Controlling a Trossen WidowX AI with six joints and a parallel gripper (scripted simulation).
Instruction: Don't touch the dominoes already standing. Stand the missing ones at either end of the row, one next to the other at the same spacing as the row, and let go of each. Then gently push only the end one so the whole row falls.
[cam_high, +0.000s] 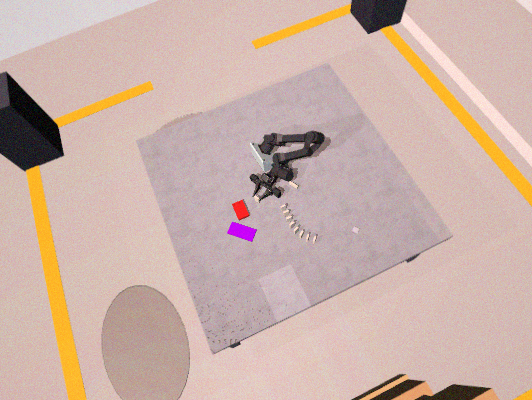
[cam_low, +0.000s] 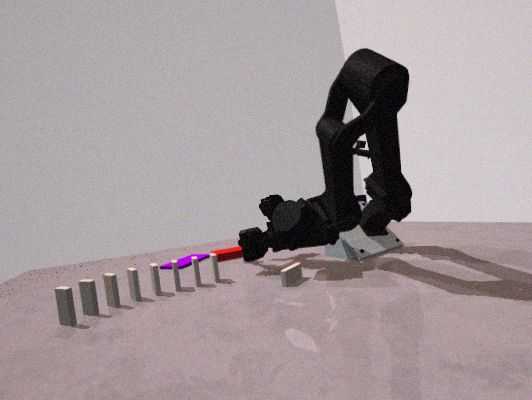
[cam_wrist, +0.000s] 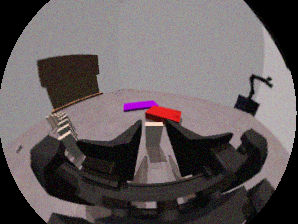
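Now: gripper tip 10 cm to the left of the flat red patch, 4 cm above it and 1 cm short of it. Round my gripper tip: flat purple patch 13 cm to the right, 12 cm ahead, 5 cm below.
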